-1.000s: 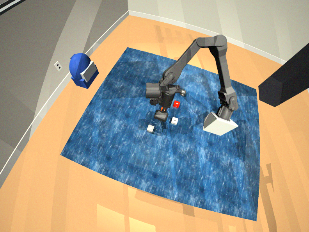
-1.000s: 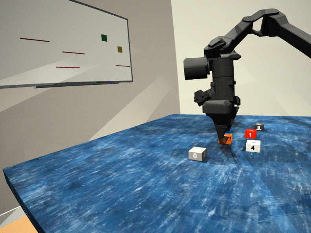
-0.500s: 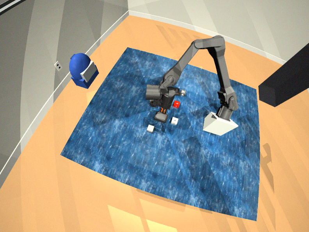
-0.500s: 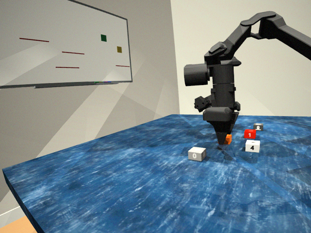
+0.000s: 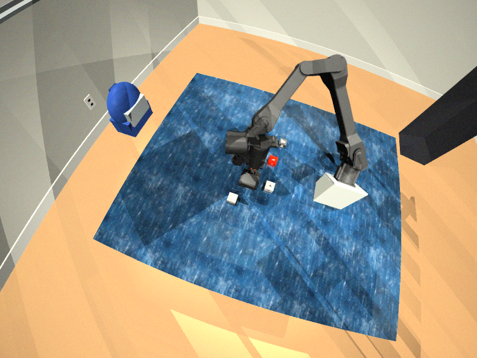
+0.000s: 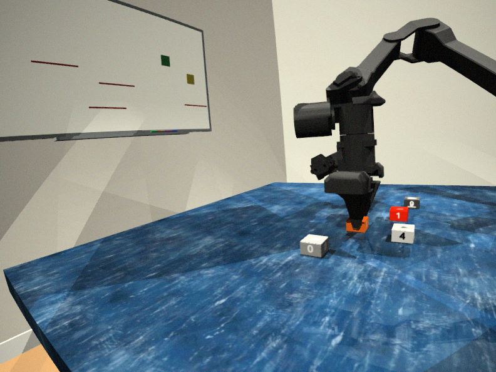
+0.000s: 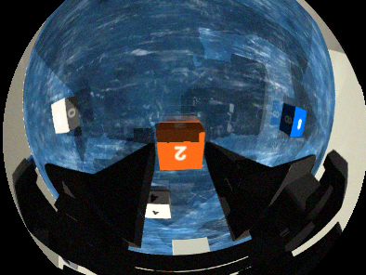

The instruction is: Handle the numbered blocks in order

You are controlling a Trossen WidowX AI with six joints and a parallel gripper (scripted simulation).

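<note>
Now: the orange block right at my gripper tip. Also, from my gripper tip: red block: 8 cm to the right, 6 cm behind; then white block: 8 cm behind, 2 cm to the left; then grey block marked 0: 12 cm to the left, 3 cm ahead.
</note>
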